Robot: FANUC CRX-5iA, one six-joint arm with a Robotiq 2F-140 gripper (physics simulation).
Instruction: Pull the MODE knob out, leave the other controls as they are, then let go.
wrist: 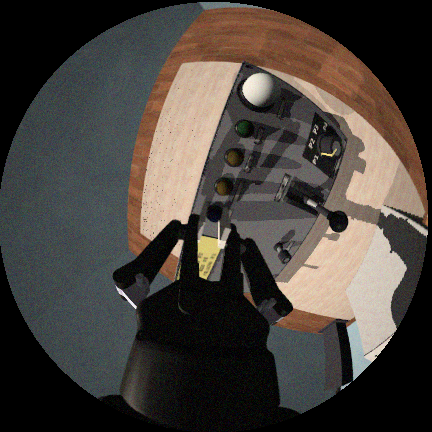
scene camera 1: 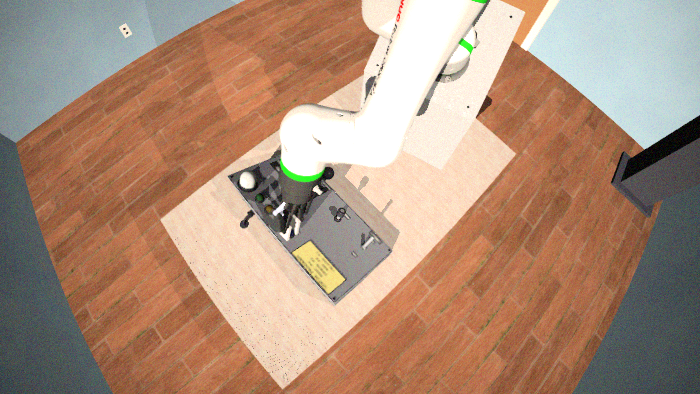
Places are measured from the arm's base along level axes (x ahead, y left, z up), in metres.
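Pixels of known places: gripper, fingertip midpoint: [wrist: 213,212] [scene camera 1: 288,233].
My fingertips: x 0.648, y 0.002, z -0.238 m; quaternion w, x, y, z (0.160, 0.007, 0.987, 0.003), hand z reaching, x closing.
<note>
Ahead of a thing's pixels: the offset from my fingertips to its top centre. "pt": to the spot under its first point.
A dark blue knob {pt dx -0.007, dy -0.006, dz +0.013 m} [wrist: 215,213] at the near left side of the grey control panel {pt dx -0.063, dy +0.061, dz -0.036 m} [scene camera 1: 320,236] [wrist: 260,225] sits between the fingertips in the wrist view. No MODE lettering can be read, and the fingers hide the knob in the scene view. My gripper [scene camera 1: 291,230] [wrist: 213,212] points down at the panel and is shut on the dark blue knob, with pale pads close to its sides. How far the knob stands out from the panel cannot be told.
Beside it are amber buttons {pt dx -0.008, dy -0.049, dz +0.016 m} [wrist: 223,187], a green button {pt dx -0.008, dy -0.137, dz +0.013 m} [scene camera 1: 259,198] [wrist: 244,128] and a white dome {pt dx -0.016, dy -0.195, dz +0.039 m} [scene camera 1: 247,180] [wrist: 258,89]. A black-ball lever {dx -0.220, dy -0.065, dz -0.002 m} [scene camera 1: 328,173] [wrist: 338,221], a rotary selector {dx -0.169, dy -0.189, dz -0.036 m} [wrist: 329,145], a small toggle {dx -0.153, dy +0.051, dz -0.029 m} [scene camera 1: 340,215] [wrist: 283,252] and a yellow label {pt dx +0.008, dy +0.127, dz -0.003 m} [scene camera 1: 318,267] [wrist: 210,255] are also on the panel.
</note>
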